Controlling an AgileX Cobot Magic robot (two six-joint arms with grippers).
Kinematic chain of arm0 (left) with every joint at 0, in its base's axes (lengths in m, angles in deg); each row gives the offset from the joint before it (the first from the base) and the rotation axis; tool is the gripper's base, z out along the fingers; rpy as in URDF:
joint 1: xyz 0 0 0.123 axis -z
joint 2: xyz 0 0 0 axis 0.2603 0.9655 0
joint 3: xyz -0.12 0.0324 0.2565 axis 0.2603 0.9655 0
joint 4: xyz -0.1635 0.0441 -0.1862 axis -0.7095 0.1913 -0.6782
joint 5: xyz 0 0 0 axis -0.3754 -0.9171 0.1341
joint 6: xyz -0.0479 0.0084 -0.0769 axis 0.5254 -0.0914 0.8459
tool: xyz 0 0 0 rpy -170.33 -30.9 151.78
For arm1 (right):
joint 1: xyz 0 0 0.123 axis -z
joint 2: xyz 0 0 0 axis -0.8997 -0.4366 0
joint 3: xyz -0.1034 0.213 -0.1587 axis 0.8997 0.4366 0
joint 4: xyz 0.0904 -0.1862 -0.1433 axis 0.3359 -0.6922 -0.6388
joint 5: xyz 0 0 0 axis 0.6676 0.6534 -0.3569
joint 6: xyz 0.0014 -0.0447 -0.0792 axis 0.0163 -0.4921 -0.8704
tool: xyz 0 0 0 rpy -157.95 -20.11 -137.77
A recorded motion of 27 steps. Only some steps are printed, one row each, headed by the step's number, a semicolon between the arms.
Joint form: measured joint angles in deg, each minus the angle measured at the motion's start. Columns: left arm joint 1, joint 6, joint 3, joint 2, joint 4, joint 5; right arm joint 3, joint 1, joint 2, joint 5, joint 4, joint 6.
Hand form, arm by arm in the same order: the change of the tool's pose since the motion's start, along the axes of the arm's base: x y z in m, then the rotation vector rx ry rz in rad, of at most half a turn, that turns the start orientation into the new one. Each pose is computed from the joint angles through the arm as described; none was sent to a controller.
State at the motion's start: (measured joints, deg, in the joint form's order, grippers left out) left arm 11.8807 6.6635 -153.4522 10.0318 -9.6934 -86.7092; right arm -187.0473 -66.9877 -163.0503 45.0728 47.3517 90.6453
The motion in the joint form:
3: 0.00 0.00 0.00 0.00 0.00 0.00; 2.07 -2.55 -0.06 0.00 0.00 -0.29
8: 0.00 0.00 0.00 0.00 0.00 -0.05; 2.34 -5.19 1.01 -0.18 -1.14 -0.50
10: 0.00 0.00 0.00 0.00 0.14 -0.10; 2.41 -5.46 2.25 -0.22 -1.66 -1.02
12: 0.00 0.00 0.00 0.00 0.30 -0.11; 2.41 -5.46 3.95 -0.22 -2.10 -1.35
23: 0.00 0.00 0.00 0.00 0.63 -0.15; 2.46 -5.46 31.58 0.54 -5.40 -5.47
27: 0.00 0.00 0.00 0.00 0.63 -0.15; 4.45 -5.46 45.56 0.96 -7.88 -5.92
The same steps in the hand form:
3: 0.0000 0.0000 0.0000 0.0000 0.0000 0.0000; -0.0075 0.0187 -0.0096 -0.0029 0.0355 0.0493
8: -0.0001 0.0000 0.0000 0.0004 0.0008 0.0000; -0.0130 0.0363 -0.0033 -0.0216 0.0156 0.1035
10: 0.0000 0.0003 -0.0001 0.0030 0.0005 0.0003; -0.0154 0.0373 0.0054 -0.0289 -0.0091 0.1189
12: 0.0001 0.0005 -0.0001 0.0055 -0.0006 0.0006; -0.0183 0.0362 0.0178 -0.0341 -0.0412 0.1259
23: 0.0002 0.0009 -0.0001 0.0109 -0.0026 0.0012; -0.1146 0.0174 0.1995 -0.0733 -0.5349 0.1856
27: 0.0002 0.0009 -0.0001 0.0109 -0.0026 0.0012; -0.1901 0.0027 0.2585 -0.1110 -0.7407 0.1766

